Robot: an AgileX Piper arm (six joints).
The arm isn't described. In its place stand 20 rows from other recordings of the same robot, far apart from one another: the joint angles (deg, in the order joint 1, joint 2, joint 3, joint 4, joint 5, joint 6), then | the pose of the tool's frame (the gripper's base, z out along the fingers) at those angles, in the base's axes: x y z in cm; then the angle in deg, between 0 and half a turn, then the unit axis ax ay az.
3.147, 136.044, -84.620, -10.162, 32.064, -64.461 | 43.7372 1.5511 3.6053 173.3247 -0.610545 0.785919 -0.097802
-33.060, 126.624, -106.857, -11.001, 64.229, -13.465 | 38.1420 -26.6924 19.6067 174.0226 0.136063 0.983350 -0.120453
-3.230, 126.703, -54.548, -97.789, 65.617, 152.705 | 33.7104 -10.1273 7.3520 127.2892 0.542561 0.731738 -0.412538
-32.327, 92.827, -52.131, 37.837, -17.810, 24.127 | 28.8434 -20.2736 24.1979 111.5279 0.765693 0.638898 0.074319
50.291, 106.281, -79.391, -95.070, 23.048, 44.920 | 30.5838 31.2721 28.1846 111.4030 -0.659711 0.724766 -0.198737
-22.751, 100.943, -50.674, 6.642, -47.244, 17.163 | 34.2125 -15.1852 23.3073 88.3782 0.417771 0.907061 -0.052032
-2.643, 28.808, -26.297, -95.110, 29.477, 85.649 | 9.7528 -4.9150 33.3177 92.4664 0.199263 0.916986 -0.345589
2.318, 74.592, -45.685, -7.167, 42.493, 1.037 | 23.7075 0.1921 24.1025 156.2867 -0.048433 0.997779 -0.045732
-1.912, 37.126, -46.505, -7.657, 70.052, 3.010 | 8.6280 -1.4284 33.3374 145.6806 0.039449 0.996983 -0.066843
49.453, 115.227, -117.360, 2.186, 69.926, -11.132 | 28.5485 33.8721 33.4072 155.0655 -0.500115 0.860467 0.097373
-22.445, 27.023, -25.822, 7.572, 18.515, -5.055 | 9.6389 -3.5697 30.1373 105.5510 0.195663 0.973905 -0.114997
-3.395, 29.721, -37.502, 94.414, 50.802, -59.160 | 7.2503 6.6135 39.1454 102.5893 -0.176012 0.792177 0.584359
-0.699, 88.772, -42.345, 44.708, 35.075, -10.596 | 26.6779 3.3536 17.9578 164.7037 0.204969 0.947904 0.243856
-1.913, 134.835, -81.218, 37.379, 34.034, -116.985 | 42.9025 1.6607 3.9079 156.9702 -0.675105 0.736136 0.048339
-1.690, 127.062, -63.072, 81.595, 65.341, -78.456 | 36.0479 7.1213 8.2715 163.6204 -0.108656 0.846155 0.521743
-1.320, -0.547, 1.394, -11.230, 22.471, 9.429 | 5.1913 -0.7972 17.1047 108.0926 0.030134 0.998208 -0.051695
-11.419, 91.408, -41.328, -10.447, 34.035, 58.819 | 24.9042 -5.9723 15.3557 167.4013 0.515940 0.856491 -0.015137
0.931, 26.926, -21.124, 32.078, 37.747, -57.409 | 8.7527 3.1011 25.5559 122.0468 -0.359219 0.932962 0.023331
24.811, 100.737, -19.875, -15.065, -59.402, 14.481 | 22.5426 12.6643 12.9026 114.3726 -0.228445 0.928129 0.293920
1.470, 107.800, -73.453, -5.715, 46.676, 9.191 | 37.4616 0.3019 18.8314 165.6739 0.037565 0.998875 -0.028924
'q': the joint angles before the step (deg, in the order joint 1, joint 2, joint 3, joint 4, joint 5, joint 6). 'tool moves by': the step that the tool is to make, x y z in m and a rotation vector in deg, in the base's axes. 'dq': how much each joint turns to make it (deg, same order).
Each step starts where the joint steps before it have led.
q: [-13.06, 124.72, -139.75, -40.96, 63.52, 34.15]
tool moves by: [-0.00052, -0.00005, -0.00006, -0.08, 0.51, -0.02]
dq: [0.00, 0.00, -0.07, 0.01, 0.38, -0.44]
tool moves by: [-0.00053, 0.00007, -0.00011, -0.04, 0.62, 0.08]
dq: [0.00, 0.00, -0.09, 0.13, 0.43, -0.61]
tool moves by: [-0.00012, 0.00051, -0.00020, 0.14, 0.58, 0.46]
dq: [0.00, 0.00, -0.11, 0.54, 0.25, -0.87]
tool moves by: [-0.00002, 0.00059, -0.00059, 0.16, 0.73, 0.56]
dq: [0.00, 0.00, -0.04, 0.62, 0.27, -1.01]
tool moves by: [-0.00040, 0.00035, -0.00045, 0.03, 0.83, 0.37]
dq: [0.00, -0.02, -0.03, 0.38, 0.41, -0.94]
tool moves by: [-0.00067, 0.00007, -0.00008, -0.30, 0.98, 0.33]
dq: [0.00, -0.04, -0.02, 0.08, 0.42, -1.07]
